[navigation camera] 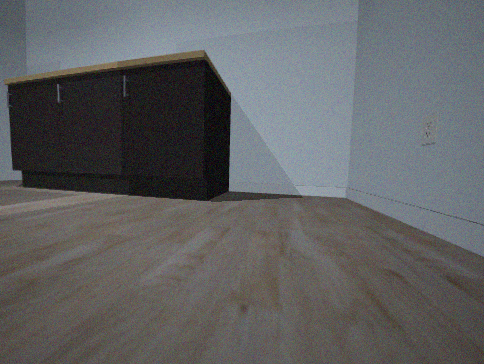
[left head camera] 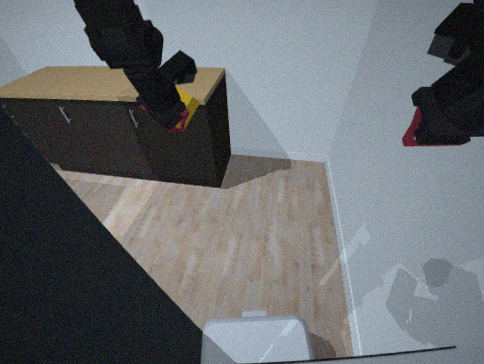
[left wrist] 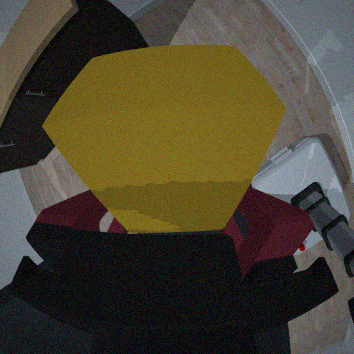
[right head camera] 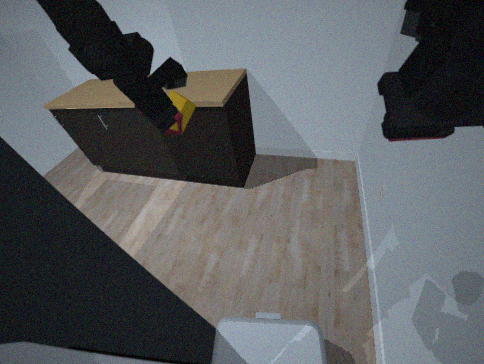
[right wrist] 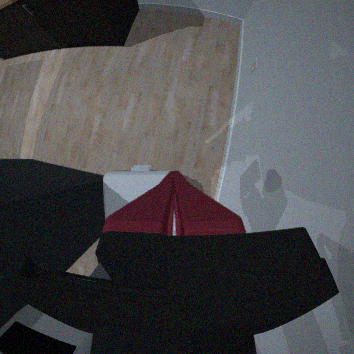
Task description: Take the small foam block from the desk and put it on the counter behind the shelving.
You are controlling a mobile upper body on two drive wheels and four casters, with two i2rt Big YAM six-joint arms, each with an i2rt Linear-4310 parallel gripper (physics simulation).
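Note:
The small yellow foam block is between the red fingers of my left gripper, which is shut on it and holds it in the air. In both head camera views it overlaps the front edge of the counter, a tan top on dark cabinets, which stands farther off against the wall. My right gripper is shut and empty, at the right of the head views. The desk does not show.
A large dark panel fills the lower left; I cannot tell whether it is shelving. A pale wall runs along the right. My white base shows at the bottom above the wooden floor.

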